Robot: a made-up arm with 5 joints.
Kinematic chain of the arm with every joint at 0, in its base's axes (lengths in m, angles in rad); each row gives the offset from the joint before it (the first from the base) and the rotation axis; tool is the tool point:
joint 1: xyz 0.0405 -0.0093 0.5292 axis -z
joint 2: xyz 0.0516 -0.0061 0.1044 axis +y
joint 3: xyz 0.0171 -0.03 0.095 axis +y
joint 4: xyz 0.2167 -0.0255 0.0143 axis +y
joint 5: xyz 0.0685 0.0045 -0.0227 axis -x
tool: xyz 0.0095 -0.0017 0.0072
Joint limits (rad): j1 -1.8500..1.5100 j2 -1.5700..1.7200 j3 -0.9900..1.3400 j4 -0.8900..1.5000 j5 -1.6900..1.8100
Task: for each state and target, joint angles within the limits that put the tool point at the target. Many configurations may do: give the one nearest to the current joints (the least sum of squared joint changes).
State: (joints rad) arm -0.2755 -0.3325 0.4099 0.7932 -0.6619
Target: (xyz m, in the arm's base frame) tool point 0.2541 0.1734 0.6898
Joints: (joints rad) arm -0.9331 -0.5079 0.4135 0.9258 -0.6562
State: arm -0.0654 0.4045 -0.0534 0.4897 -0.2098
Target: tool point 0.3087 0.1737 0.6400
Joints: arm -0.7852 0.0321 0.1007 0.8410 -0.1993
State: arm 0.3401 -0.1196 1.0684 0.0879 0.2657
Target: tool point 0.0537 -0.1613 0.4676
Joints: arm 1.1009 -0.2167 1.3056 0.5358 0.2374
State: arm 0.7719 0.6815 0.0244 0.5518 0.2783
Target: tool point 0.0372 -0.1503 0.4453
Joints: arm 1.1792 0.6947 0.6169 1.0414 0.2643
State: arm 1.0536 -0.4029 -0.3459 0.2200 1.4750
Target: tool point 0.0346 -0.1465 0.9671
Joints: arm 1.2404 -0.7791 -0.4211 0.3269 1.4766
